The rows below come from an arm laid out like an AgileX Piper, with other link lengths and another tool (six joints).
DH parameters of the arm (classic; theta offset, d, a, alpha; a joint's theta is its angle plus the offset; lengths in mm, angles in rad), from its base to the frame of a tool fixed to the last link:
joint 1: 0 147.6 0 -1.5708
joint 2: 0.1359 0 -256.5 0
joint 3: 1.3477 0 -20.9 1.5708
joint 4: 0 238.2 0 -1.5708
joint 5: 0 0 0 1.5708
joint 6: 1.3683 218.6 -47 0.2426
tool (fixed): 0 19 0 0
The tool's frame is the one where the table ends.
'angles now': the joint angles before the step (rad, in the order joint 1, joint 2, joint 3, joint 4, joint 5, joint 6). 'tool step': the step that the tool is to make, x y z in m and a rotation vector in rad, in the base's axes. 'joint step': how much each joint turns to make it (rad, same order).
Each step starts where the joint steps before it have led.
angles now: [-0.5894, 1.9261, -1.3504, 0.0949, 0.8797, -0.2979]
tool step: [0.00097, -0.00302, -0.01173, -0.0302, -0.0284, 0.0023]
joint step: [0.0000, 0.0000, 0.0682, -0.0023, -0.1083, -0.0102]
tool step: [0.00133, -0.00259, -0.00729, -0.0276, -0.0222, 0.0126]
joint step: [0.0000, 0.0000, 0.0486, -0.0022, -0.0816, -0.0183]
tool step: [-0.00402, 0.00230, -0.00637, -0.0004, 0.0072, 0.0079]
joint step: [0.0000, 0.0000, 0.0293, -0.0007, -0.0231, -0.0095]
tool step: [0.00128, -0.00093, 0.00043, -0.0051, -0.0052, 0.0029]
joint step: [0.0000, 0.0000, 0.0010, 0.0001, -0.0079, -0.0036]
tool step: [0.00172, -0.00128, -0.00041, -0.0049, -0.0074, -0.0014]
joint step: [0.0000, 0.0030, 0.0009, 0.0009, -0.0128, -0.0001]
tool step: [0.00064, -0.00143, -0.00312, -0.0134, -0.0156, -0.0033]
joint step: [0.0000, 0.0000, 0.0245, 0.0000, -0.0452, 0.0001]
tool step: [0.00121, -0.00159, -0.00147, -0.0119, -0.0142, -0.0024]
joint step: [0.0000, 0.0000, 0.0161, -0.0001, -0.0346, 0.0000]
